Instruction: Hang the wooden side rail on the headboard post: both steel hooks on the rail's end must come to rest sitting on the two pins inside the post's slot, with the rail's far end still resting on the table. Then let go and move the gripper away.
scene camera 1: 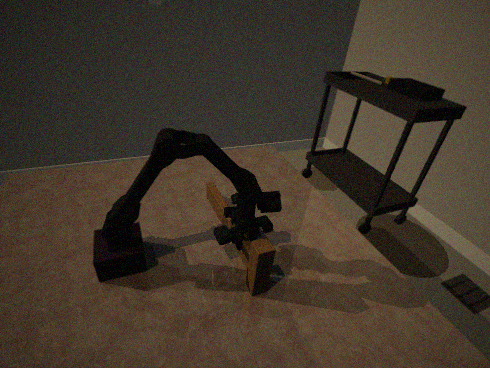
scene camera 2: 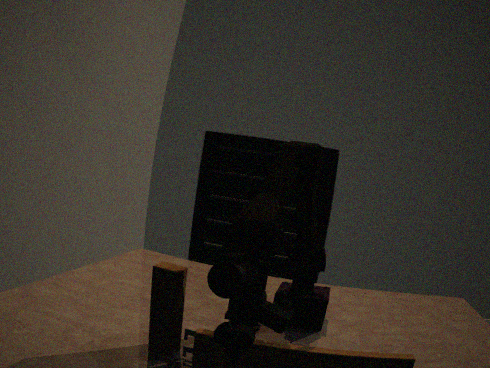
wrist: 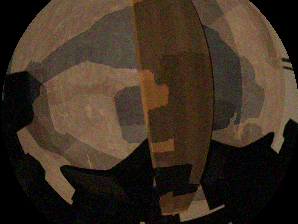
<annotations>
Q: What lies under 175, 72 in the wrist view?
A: A wooden side rail.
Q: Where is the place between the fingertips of the gripper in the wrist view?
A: At 169, 137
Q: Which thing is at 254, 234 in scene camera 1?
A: The gripper.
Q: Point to a headboard post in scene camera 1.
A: At 262, 252
</annotations>
